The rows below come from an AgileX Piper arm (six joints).
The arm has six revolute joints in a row. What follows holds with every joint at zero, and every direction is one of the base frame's.
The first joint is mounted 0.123 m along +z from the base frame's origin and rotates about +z.
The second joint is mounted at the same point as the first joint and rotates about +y.
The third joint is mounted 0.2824 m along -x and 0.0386 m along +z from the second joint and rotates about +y.
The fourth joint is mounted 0.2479 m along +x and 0.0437 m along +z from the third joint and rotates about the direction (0.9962, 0, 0.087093).
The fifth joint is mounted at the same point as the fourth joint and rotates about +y.
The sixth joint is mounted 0.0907 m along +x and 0.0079 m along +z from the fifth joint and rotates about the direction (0.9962, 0, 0.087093).
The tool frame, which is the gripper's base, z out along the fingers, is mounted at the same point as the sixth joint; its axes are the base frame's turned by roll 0, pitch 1.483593 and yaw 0 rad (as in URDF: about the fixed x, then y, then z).
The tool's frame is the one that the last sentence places.
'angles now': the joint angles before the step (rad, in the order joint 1, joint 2, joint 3, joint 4, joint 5, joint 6). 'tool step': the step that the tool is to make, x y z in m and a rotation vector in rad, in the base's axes. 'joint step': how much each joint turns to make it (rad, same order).
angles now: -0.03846, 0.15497, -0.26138, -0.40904, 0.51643, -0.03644
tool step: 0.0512, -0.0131, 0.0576, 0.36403, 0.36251, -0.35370
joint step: -0.00557, 0.49344, -0.39052, 0.00915, 0.41359, 0.37889
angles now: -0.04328, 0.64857, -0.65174, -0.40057, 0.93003, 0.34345
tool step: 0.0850, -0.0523, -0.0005, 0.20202, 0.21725, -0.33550
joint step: -0.28236, 0.48177, -0.26455, 0.13135, 0.04804, 0.04716
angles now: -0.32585, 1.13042, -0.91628, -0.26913, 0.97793, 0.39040
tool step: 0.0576, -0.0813, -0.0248, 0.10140, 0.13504, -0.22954
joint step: -0.20660, 0.38252, -0.25981, 0.03622, 0.04466, 0.00635
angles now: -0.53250, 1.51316, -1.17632, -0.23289, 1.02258, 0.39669
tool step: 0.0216, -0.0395, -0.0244, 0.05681, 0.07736, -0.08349
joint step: -0.06892, 0.18440, -0.13108, 0.00873, 0.04411, 0.00277
